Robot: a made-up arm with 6 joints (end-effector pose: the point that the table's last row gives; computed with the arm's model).
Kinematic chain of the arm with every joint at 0, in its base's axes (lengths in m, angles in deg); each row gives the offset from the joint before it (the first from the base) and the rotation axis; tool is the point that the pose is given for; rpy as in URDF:
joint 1: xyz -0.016 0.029 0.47 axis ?
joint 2: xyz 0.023 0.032 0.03 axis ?
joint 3: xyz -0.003 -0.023 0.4 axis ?
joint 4: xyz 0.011 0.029 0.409 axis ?
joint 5: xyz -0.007 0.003 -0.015 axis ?
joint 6: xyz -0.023 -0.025 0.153 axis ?
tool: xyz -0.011 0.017 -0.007 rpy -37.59 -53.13 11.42
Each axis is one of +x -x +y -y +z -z.
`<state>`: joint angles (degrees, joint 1 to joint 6).
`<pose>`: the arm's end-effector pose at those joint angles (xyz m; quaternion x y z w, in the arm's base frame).
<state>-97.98 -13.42 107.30 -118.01 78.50 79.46</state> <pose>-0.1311 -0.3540 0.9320 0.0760 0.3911 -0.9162 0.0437</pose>
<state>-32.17 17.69 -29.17 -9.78 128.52 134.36</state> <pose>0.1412 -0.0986 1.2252 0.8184 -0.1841 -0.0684 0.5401</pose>
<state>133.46 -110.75 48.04 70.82 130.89 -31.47</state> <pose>0.2932 -0.5147 0.5464 -0.3229 -0.8015 0.4970 0.0792</pose>
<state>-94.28 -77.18 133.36 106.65 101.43 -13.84</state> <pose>0.1625 0.0711 0.8276 0.0741 0.1789 0.3464 0.9179</pose>
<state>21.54 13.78 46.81 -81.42 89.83 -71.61</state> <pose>0.4678 0.1121 1.0657 -0.6677 0.7105 -0.2136 0.0607</pose>
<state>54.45 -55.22 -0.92 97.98 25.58 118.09</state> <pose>-0.4969 -0.5241 1.0652 0.0141 -0.1410 -0.8618 0.4871</pose>
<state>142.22 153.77 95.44 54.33 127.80 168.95</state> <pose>0.0223 -0.1398 0.1356 -0.1097 -0.3477 -0.7423 0.5622</pose>
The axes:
joint 1: +z
joint 2: +y
joint 3: +y
joint 4: +z
joint 5: +y
joint 6: +z

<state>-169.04 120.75 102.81 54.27 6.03 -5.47</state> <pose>-0.0071 0.0141 -0.0949 -0.9613 0.2319 0.1407 0.0489</pose>
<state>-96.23 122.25 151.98 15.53 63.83 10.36</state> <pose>0.0564 0.1404 0.4418 -0.6624 -0.1961 -0.4880 0.5335</pose>
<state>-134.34 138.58 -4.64 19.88 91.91 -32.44</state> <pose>-0.2968 -0.3783 -0.1870 0.7576 0.3426 0.1291 0.5403</pose>
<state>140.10 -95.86 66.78 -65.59 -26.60 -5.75</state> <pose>0.4023 -0.4882 0.8852 0.3518 -0.5373 0.1646 0.7486</pose>
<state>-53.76 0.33 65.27 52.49 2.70 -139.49</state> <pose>0.3101 -0.3852 1.0951 -0.6017 0.5014 -0.4795 0.3958</pose>
